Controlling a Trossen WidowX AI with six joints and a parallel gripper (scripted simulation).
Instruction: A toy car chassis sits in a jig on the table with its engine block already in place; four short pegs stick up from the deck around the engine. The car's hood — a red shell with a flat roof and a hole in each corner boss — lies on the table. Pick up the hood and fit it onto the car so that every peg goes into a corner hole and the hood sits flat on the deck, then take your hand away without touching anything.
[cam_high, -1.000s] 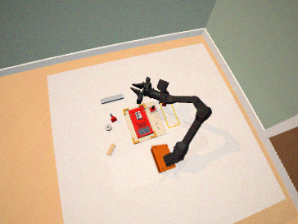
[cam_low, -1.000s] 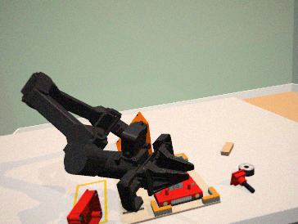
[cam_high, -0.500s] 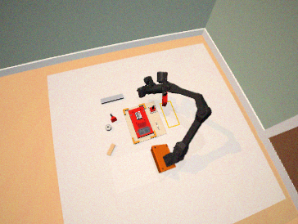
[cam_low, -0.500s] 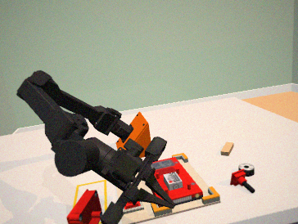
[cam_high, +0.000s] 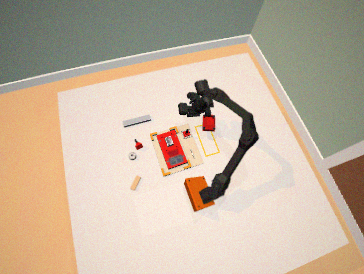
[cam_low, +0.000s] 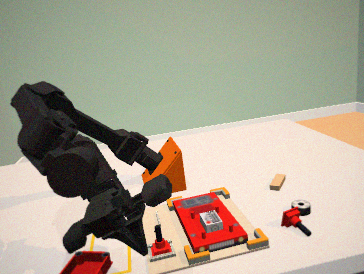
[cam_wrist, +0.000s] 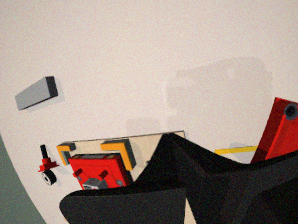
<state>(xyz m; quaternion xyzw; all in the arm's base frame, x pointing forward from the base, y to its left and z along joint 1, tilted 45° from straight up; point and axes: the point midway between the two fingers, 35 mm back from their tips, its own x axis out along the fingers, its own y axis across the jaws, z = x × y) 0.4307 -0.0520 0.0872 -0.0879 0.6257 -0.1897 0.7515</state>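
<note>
Now: gripper tip 10 cm to the left of the red hood, 5 cm past it and 4 cm above it. Also, from my gripper tip: grey bar: 27 cm to the left, 10 cm ahead, 5 cm below; then wooden block: 38 cm to the left, 24 cm behind, 5 cm below; then grey engine block: 15 cm to the left, 10 cm behind, 4 cm below.
</note>
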